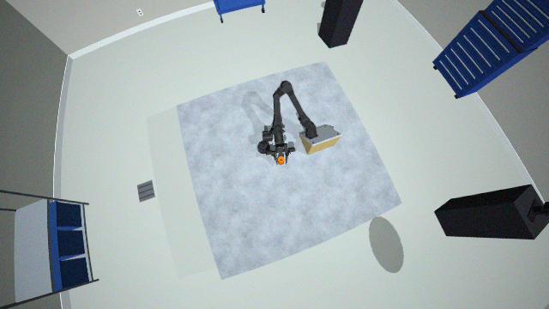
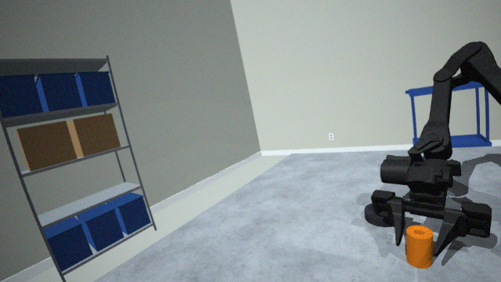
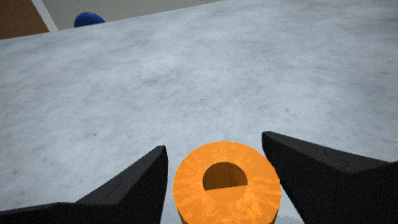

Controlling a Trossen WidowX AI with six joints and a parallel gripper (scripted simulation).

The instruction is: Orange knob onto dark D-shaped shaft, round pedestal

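Right now the orange knob is 3 cm to the right of my gripper tip, 2 cm below it and 1 cm behind it. Round my gripper tip: pedestal: 17 cm to the right, 6 cm ahead, 1 cm below.
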